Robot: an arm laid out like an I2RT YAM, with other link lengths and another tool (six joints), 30 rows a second.
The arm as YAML. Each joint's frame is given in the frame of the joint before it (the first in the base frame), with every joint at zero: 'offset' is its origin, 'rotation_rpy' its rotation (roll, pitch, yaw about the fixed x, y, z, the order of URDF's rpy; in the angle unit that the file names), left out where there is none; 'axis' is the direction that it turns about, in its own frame. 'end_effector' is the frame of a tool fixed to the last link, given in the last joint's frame.
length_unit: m
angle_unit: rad
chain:
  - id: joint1
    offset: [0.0, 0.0, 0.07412]
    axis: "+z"
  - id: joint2
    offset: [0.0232, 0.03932, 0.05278]
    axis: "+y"
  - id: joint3
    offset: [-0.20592, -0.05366, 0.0]
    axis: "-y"
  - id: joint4
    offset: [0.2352, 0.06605, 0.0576]
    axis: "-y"
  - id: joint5
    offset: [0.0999, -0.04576, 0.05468]
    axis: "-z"
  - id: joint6
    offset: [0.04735, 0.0, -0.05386]
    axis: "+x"
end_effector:
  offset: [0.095, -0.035, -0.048]
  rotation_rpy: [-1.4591, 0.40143, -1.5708]
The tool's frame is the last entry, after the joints.
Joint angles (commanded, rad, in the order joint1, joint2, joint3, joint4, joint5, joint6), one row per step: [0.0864 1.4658 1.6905 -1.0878 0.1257 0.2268]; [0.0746 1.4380 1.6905 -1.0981 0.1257 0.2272]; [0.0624 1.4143 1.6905 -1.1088 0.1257 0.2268]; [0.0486 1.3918 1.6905 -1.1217 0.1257 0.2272]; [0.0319 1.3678 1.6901 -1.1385 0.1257 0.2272]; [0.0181 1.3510 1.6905 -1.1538 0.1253 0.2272]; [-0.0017 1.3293 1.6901 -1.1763 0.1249 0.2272]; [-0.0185 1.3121 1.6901 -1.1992 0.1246 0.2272]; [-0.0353 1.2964 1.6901 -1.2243 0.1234 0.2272]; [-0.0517 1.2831 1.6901 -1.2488 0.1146 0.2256]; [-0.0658 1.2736 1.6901 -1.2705 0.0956 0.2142]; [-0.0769 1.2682 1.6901 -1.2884 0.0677 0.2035]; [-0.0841 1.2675 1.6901 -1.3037 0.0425 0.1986]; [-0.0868 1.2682 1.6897 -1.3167 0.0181 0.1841]
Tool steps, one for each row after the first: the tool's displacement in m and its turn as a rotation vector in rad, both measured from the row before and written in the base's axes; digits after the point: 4 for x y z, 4 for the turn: [-0.0051 -0.0043 0.0073 0.0017 -0.0175 -0.0121]; [-0.0050 -0.0043 0.0059 0.0006 -0.0129 -0.0119]; [-0.0055 -0.0047 0.0051 0.0008 -0.0096 -0.0141]; [-0.0068 -0.0055 0.0048 0.0003 -0.0068 -0.0167]; [-0.0056 -0.0043 0.0030 0.0003 -0.0019 -0.0135]; [-0.0081 -0.0060 0.0031 0.0003 0.0012 -0.0195]; [-0.0076 -0.0048 0.0018 0.0003 0.0057 -0.0166]; [-0.0080 -0.0044 0.0010 0.0011 0.0094 -0.0160]; [-0.0074 -0.0031 0.0003 0.0060 0.0111 -0.0093]; [-0.0058 -0.0015 -0.0005 0.0075 0.0130 0.0070]; [-0.0041 0.0006 -0.0013 0.0151 0.0123 0.0152]; [-0.0029 0.0016 -0.0021 0.0173 0.0135 0.0127]; [-0.0020 0.0021 -0.0020 0.0110 0.0136 0.0239]
